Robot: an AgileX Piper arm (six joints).
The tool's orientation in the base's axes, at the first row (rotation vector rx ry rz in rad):
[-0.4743 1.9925 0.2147]
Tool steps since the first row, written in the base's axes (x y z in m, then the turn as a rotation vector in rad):
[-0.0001 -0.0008 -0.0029 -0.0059 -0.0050 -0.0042]
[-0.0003 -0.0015 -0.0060 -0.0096 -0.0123 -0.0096]
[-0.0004 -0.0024 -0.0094 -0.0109 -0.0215 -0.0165]
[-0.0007 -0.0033 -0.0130 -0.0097 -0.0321 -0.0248]
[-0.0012 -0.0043 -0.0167 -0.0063 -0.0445 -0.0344]
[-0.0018 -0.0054 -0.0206 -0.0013 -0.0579 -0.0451]
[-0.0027 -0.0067 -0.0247 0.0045 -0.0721 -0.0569]
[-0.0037 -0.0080 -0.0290 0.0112 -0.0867 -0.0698]
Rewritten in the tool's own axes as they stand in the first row. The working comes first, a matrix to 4 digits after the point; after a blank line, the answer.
The tool's axes in the first row as the columns of a matrix, in the base's axes (used below as rounded here):
[-0.3914 -0.4195 0.8190]
[-0.2354 0.9061 0.3516]
[-0.8896 -0.0551 -0.4534]

[0.0028 -0.0005 0.0010 0.0072 -0.0018 -0.0047]
[0.0058 -0.0009 0.0019 0.0152 -0.0066 -0.0078]
[0.0091 -0.0015 0.0031 0.0240 -0.0140 -0.0090]
[0.0126 -0.0020 0.0042 0.0334 -0.0237 -0.0080]
[0.0163 -0.0025 0.0051 0.0435 -0.0358 -0.0052]
[0.0203 -0.0030 0.0060 0.0543 -0.0494 -0.0010]
[0.0246 -0.0036 0.0066 0.0658 -0.0641 0.0041]
[0.0291 -0.0041 0.0073 0.0781 -0.0794 0.0103]

